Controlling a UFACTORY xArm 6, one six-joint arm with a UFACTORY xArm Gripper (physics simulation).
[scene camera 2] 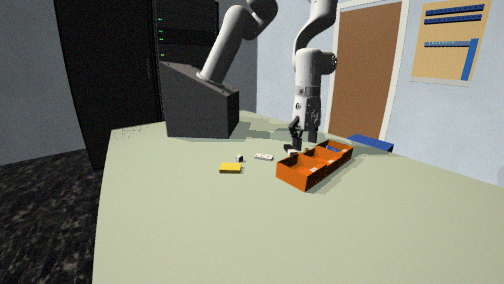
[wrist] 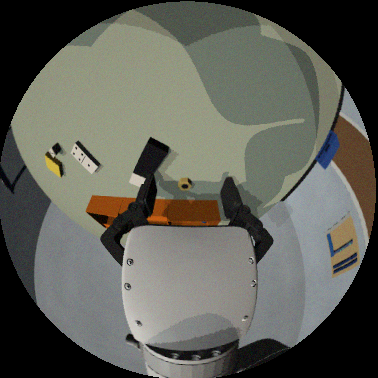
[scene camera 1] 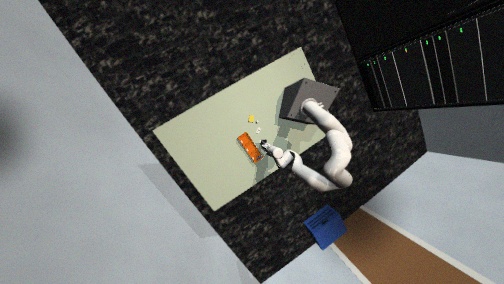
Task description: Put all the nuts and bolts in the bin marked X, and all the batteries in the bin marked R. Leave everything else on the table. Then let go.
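Places are measured from the arm's base along level axes (x ahead, y left, z up), in metres.
Pixels of known places: gripper, fingertip midpoint: (scene camera 2: 304, 145) (wrist: 189, 182); arm's base, link origin: (scene camera 2: 210, 81) (scene camera 1: 308, 107).
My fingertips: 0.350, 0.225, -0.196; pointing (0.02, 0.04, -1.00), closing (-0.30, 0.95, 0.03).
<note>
For each thing: its middle in the pictures, then the offset to it from my fingertips, as dx, dy, dz.
- small brass nut, body centre: (wrist: 184, 183) (scene camera 2: 306, 149) +0.013, -0.002, -0.009
- orange three-compartment bin tray, body centre: (wrist: 147, 218) (scene camera 2: 319, 160) (scene camera 1: 250, 147) +0.113, -0.043, +0.006
- blue battery, body centre: (scene camera 2: 333, 149) (scene camera 1: 259, 157) +0.067, +0.063, +0.001
- black block with a white end, body centre: (wrist: 145, 165) (scene camera 2: 289, 149) -0.005, -0.055, -0.007
- domino, body centre: (wrist: 84, 157) (scene camera 2: 263, 157) +0.004, -0.153, -0.010
- die, body centre: (wrist: 54, 149) (scene camera 2: 239, 158) -0.007, -0.225, -0.005
- yellow block, body centre: (wrist: 53, 164) (scene camera 2: 230, 167) +0.033, -0.262, -0.008
A small brass nut (wrist: 185, 184) (scene camera 2: 307, 150) lies on the table beside the orange three-compartment bin tray (scene camera 1: 244, 139) (scene camera 2: 291, 176) (wrist: 190, 207). My gripper (scene camera 1: 264, 144) (scene camera 2: 304, 142) (wrist: 189, 182) is open and empty, low over the table; in the wrist view the nut shows between its fingertips. A blue battery (scene camera 2: 332, 148) (scene camera 1: 259, 157) lies in the end compartment nearest the blue object beyond the table. The bin letters are too small to read. No bolt can be made out.
A black block with a white end (wrist: 151, 156) lies close beside one finger. A domino (wrist: 85, 157) (scene camera 2: 264, 157), a die (wrist: 56, 149) (scene camera 2: 239, 158) and a yellow block (wrist: 54, 165) (scene camera 2: 230, 168) lie farther along. The robot's dark pedestal (scene camera 2: 197, 107) stands at the back.
</note>
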